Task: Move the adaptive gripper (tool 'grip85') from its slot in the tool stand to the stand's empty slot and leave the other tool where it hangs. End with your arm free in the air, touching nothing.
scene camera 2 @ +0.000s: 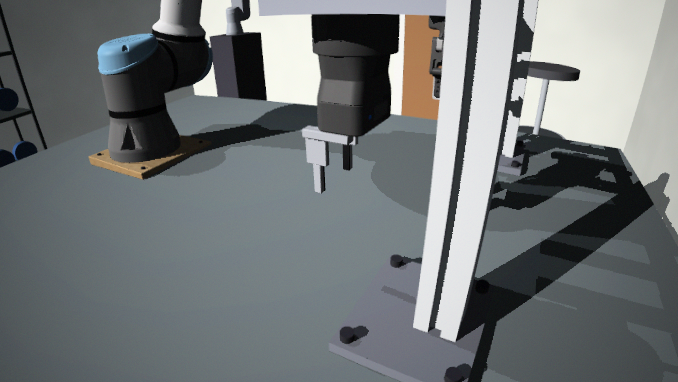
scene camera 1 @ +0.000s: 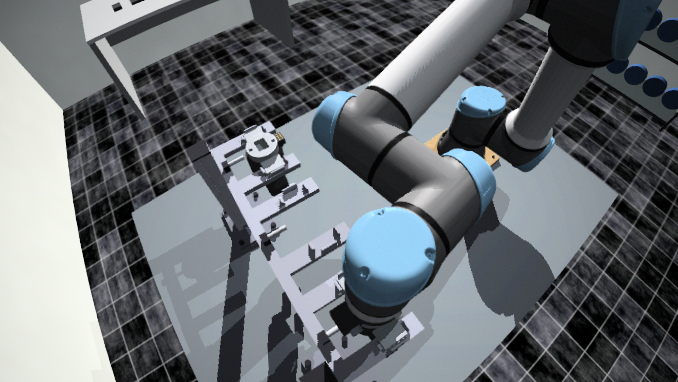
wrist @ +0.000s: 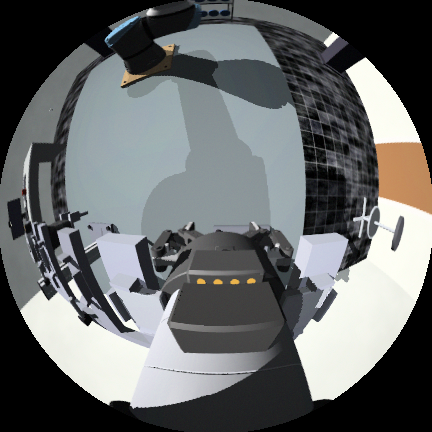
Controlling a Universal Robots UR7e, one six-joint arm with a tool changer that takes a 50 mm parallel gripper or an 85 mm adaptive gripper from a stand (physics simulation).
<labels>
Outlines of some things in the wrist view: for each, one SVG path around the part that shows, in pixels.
A parallel gripper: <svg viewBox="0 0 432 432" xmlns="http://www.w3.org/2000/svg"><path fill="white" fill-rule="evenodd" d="M27 222L24 224L25 238L35 263L39 260L34 247L34 243L37 241L35 238L30 237L33 234L31 223ZM88 211L79 213L79 210L71 213L69 211L60 213L60 220L47 225L53 251L60 245L57 230L64 227L74 228L73 222L80 220L80 216L88 214Z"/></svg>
An adaptive gripper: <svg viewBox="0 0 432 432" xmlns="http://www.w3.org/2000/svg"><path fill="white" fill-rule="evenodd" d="M114 287L133 322L153 330L157 329L161 321L169 317L179 286L183 282L234 284L268 281L271 283L289 329L307 324L330 288L312 291L307 286L285 290L272 265L276 265L277 269L281 272L288 271L293 247L280 230L274 229L271 233L266 232L266 229L261 228L254 221L249 221L249 230L242 234L230 231L202 234L194 230L194 221L189 221L188 224L177 229L177 232L172 233L170 229L163 230L150 248L154 268L157 272L165 271L167 265L173 265L161 289L154 290L138 286L136 290L127 292Z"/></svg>
</labels>
